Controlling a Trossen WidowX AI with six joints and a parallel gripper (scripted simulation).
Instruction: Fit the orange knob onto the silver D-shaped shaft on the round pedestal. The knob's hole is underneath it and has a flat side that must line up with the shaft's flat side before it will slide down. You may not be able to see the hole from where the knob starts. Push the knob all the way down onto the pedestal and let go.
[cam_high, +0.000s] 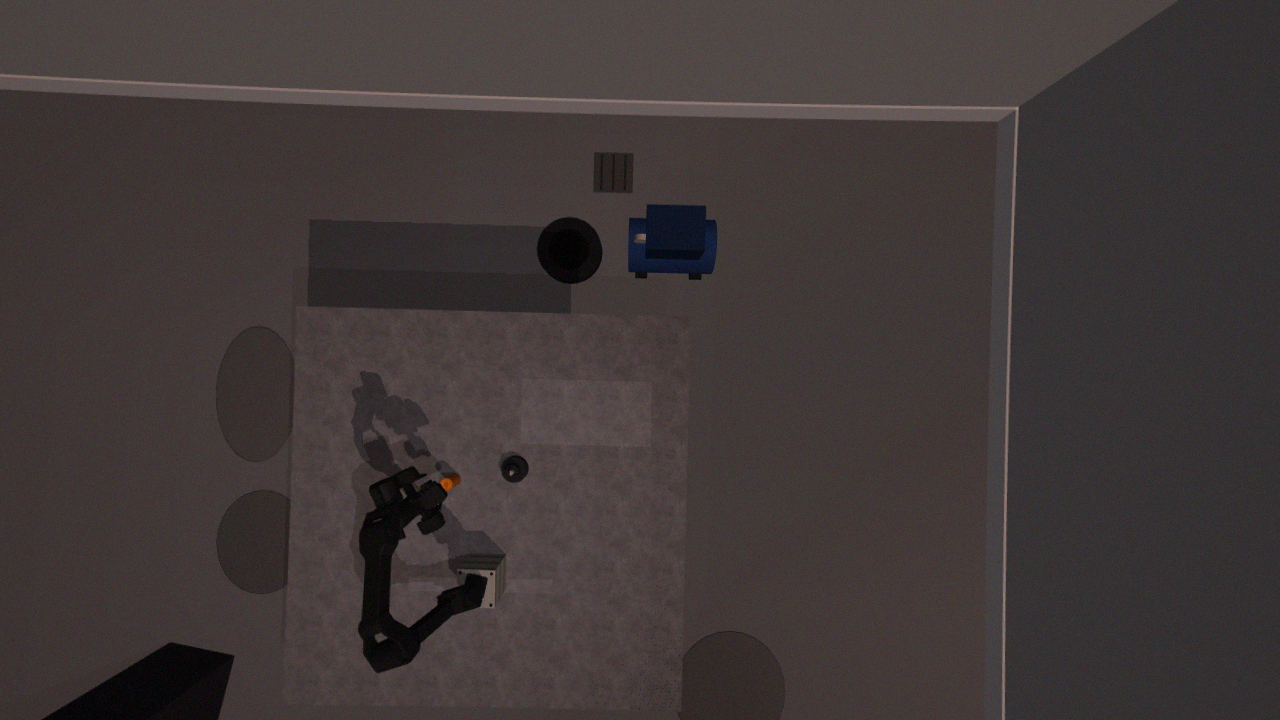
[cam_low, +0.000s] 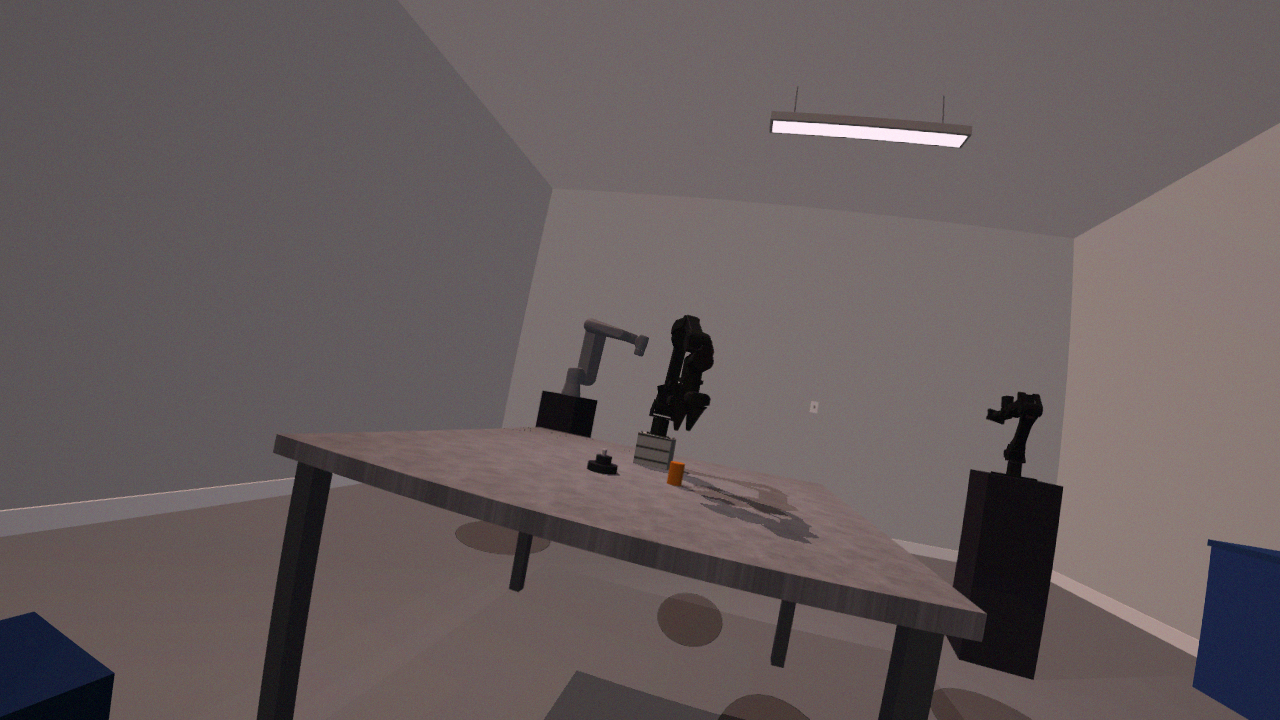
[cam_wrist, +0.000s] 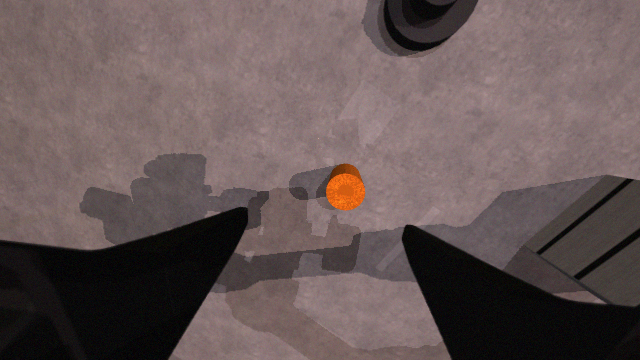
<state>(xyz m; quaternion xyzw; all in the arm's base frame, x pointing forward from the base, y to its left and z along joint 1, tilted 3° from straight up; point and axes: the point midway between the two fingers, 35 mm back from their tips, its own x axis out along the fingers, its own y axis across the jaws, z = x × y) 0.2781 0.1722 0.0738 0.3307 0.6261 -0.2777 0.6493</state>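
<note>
The orange knob lies 110 mm below my gripper tip and 20 mm behind it. Also, from my gripper tip: round pedestal 190 mm to the right, 120 mm below, 60 mm ahead.
</note>
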